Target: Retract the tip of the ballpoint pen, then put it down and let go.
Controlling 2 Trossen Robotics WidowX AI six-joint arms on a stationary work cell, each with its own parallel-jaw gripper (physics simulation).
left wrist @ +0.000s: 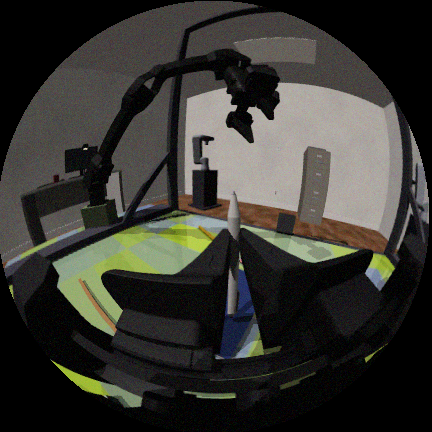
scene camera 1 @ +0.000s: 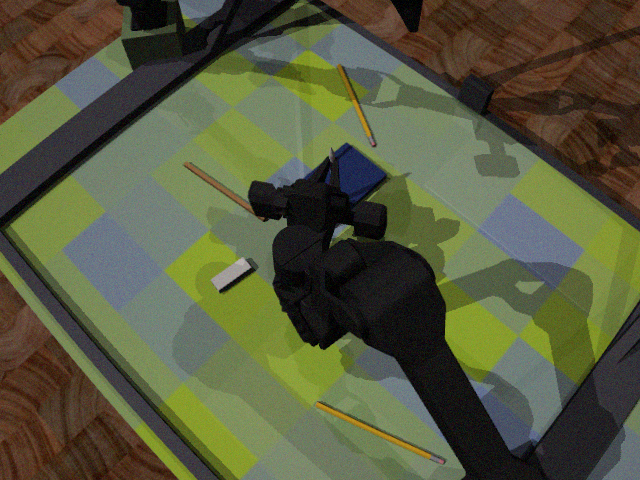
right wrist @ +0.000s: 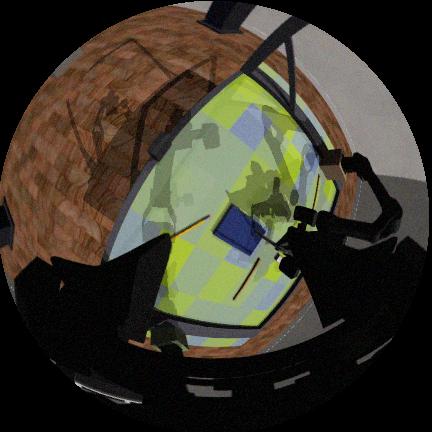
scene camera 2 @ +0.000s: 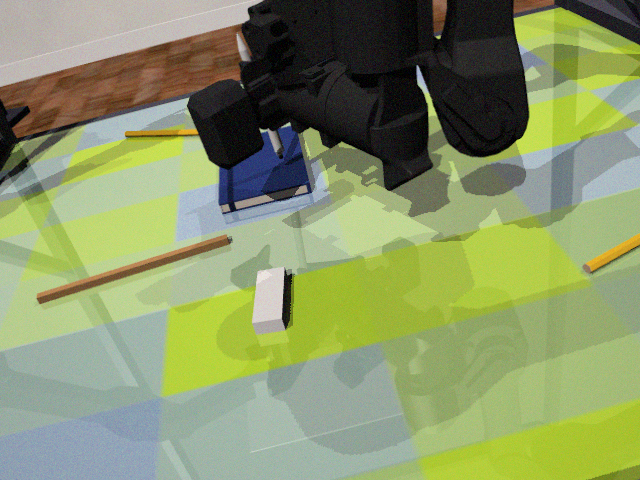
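Note:
A slim light grey ballpoint pen is held above the table, its tapered end pointing up and away from the left wrist. Its dark lower end shows above the notebook in scene camera 2. Whether the writing point is out is too small to tell. My left gripper is shut on the pen; its fingers hide part of the barrel. My right gripper is open and empty, high above the table and away from the pen.
A blue notebook lies near the held pen. A white eraser, a brown stick and two yellow pencils lie on the chequered table. A dark frame borders it.

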